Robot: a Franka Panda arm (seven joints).
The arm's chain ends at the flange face. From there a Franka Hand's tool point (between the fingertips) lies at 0.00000 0.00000 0.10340 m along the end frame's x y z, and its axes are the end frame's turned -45 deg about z.
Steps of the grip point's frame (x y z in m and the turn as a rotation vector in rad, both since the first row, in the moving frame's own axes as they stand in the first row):
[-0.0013 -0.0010 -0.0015 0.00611 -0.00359 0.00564]
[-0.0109 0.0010 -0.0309 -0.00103 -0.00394 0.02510]
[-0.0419 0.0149 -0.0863 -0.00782 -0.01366 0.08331]
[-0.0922 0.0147 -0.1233 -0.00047 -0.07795 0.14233]
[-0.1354 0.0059 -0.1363 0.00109 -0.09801 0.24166]
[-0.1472 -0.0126 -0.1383 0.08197 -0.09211 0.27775]
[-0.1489 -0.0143 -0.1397 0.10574 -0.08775 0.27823]
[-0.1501 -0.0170 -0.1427 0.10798 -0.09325 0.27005]
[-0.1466 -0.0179 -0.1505 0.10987 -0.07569 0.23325]
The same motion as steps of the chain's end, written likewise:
[-0.0009 0.0004 -0.0015 0.00178 -0.00686 0.00564]
[-0.0068 0.0081 -0.0309 -0.00351 -0.00206 0.02510]
[-0.0186 0.0386 -0.0863 -0.01519 -0.00413 0.08331]
[-0.0488 0.0703 -0.1230 -0.05545 -0.05479 0.14233]
[-0.0836 0.0938 -0.1358 -0.06853 -0.07007 0.24166]
[-0.1004 0.0962 -0.1375 -0.00717 -0.12309 0.27775]
[-0.1017 0.0984 -0.1387 0.01272 -0.13682 0.27823]
[-0.1038 0.0971 -0.1417 0.01042 -0.14229 0.27005]
[-0.1032 0.0950 -0.1496 0.02417 -0.13121 0.23325]

